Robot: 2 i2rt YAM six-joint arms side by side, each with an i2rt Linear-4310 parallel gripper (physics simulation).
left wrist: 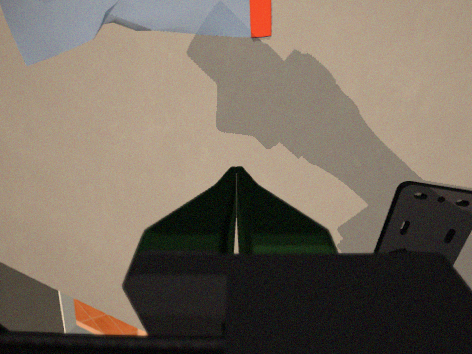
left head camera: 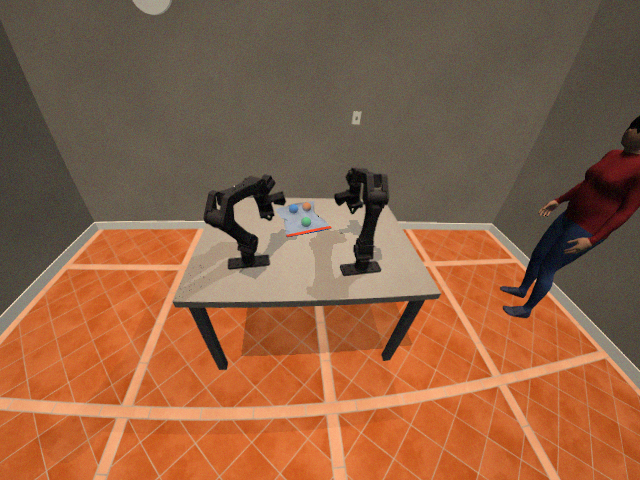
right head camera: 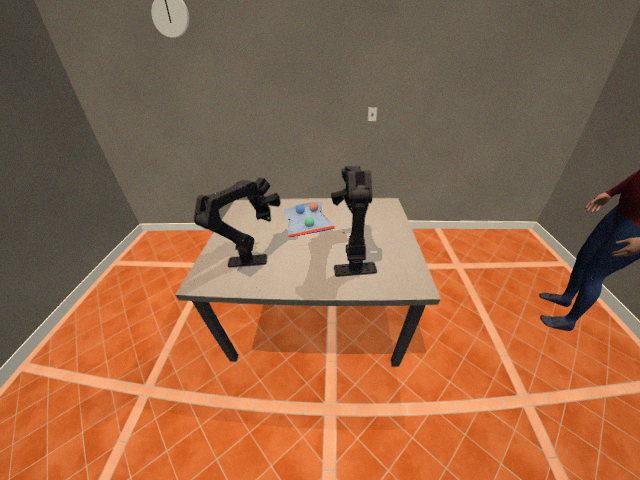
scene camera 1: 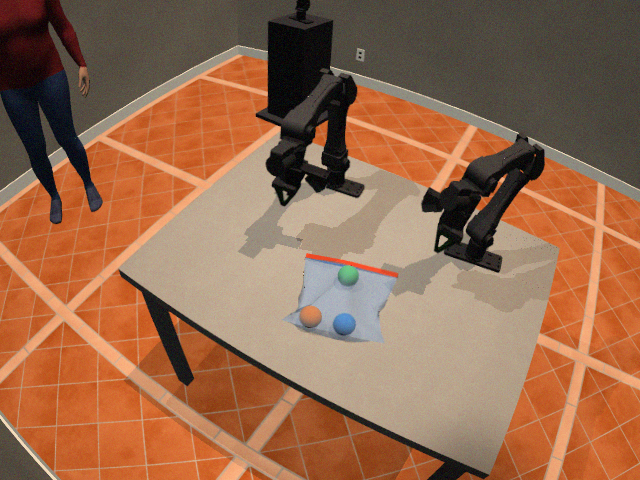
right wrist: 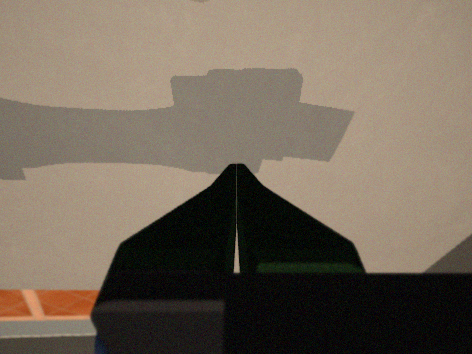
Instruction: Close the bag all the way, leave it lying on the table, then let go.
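The pale blue bag (left head camera: 293, 223) (right head camera: 297, 224) (scene camera 1: 357, 305) (left wrist: 55, 27) lies flat on the table. A red strip (left head camera: 308, 231) (right head camera: 311, 231) (scene camera 1: 372, 269) (left wrist: 260, 17) runs straight along one whole edge. A green ball (left head camera: 306, 221) (right head camera: 309, 221) (scene camera 1: 347, 275), an orange ball (left head camera: 307, 206) (scene camera 1: 310, 316) and a blue ball (left head camera: 293, 208) (scene camera 1: 344, 323) show at the bag. My left gripper (left head camera: 269, 217) (scene camera 1: 440, 250) (left wrist: 236, 176) is shut and empty, above the table, apart from the bag. My right gripper (left head camera: 353, 210) (scene camera 1: 283, 203) (right wrist: 236, 176) is shut and empty, farther from the bag.
The table (left head camera: 310, 284) (scene camera 1: 439, 382) bears both arm bases. The arms cast shadows across it, beside the bag. A person (left head camera: 594, 206) (scene camera 1: 41, 103) stands off one side of the table. A black pedestal (scene camera 1: 298, 67) stands behind the arms in scene camera 1.
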